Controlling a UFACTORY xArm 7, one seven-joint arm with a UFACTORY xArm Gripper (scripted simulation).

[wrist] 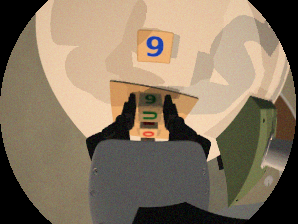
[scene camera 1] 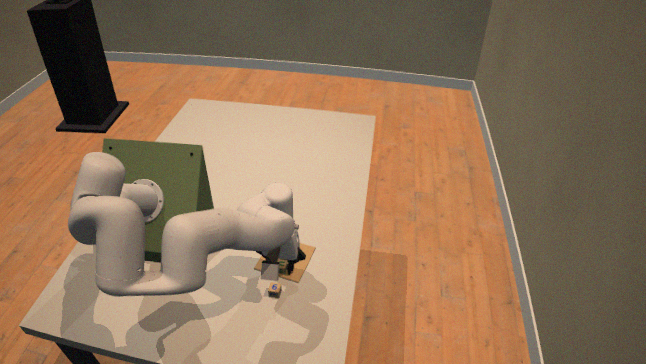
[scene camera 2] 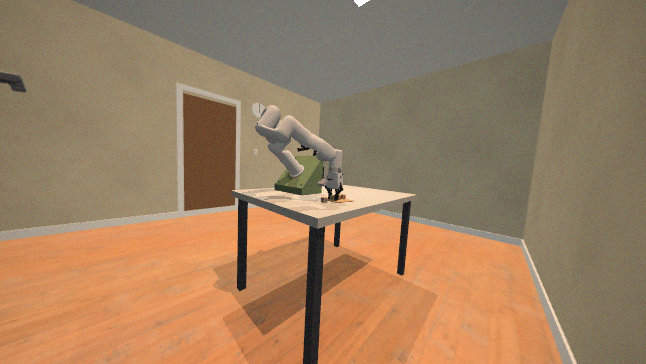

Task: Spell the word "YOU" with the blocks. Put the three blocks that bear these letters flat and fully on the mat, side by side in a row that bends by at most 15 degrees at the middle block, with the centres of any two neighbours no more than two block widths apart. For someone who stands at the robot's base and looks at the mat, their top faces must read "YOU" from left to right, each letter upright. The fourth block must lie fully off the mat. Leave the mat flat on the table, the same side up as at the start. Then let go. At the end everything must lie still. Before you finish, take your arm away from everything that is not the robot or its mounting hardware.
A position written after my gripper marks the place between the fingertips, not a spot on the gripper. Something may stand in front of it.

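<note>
My gripper (scene camera 1: 281,269) is there, and the wrist view's got my gripper (wrist: 149,101) too. I can also see a tan mat (wrist: 120,91).
</note>
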